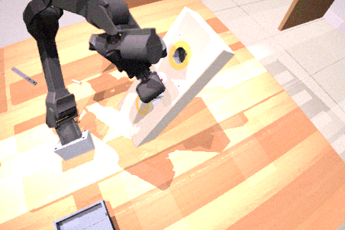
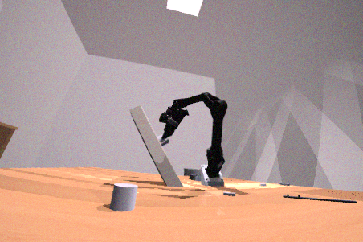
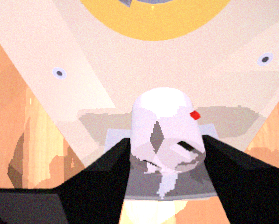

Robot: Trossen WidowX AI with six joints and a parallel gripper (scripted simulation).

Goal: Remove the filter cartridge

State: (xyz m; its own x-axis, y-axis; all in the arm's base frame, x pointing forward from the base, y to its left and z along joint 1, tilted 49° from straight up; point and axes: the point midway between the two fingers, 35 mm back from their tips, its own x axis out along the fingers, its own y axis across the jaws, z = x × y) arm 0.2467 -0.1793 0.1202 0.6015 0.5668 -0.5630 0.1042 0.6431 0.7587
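The grey tray is 370 mm behind my gripper tip, 240 mm to the right of it and 200 mm below it. The rest, counted from my gripper tip: small pale pin: 290 mm to the left, 210 mm below, 200 mm behind; then pale round filter cartridge: right at my gripper tip.
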